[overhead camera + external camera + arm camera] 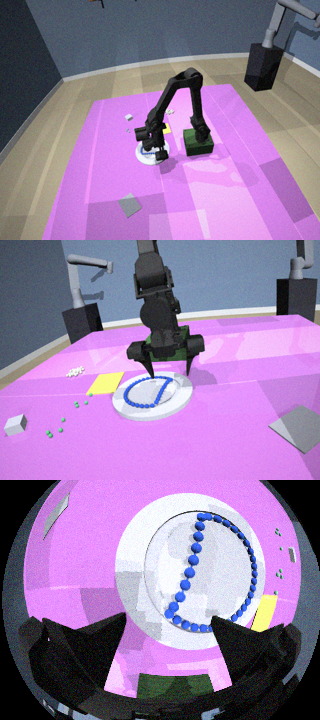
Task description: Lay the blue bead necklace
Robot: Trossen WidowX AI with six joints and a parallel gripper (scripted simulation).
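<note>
My gripper tip is 50 mm short of the round white bead board, 40 mm to the left of it and 10 mm above it. Also, from my gripper tip: yellow sheet: 20 mm behind, 200 mm to the right, 20 mm below; grey tile: 190 mm ahead, 260 mm to the left, 20 mm below; cube: 200 mm ahead, 370 mm to the right, 10 mm below.
</note>
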